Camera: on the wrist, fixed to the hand. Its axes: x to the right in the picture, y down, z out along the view.
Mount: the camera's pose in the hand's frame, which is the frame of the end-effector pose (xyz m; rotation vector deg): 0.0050 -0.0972 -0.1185 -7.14 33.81 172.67
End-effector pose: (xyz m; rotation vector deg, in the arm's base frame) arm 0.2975 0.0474 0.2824 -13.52 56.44 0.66
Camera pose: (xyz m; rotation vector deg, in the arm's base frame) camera 0.2140 -0.0718 0.2342 -72.71 -50.73 -147.26
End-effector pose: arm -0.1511 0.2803 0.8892 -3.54 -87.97 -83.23
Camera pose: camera -0.1439 0.1574 0.7978 -66.50 15.42 54.45
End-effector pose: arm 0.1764 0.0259 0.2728 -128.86 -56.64 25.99
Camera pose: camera 0.1909 0.0314 0.4254 74.12 -146.93 -22.86
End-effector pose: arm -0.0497 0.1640 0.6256 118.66 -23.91 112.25
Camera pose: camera -0.1220 0.2986 0.6382 33.35 93.75 -37.34
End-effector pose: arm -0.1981 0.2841 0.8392 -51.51 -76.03 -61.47
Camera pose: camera -0.2562 0.1426 0.8284 -67.85 65.35 60.30
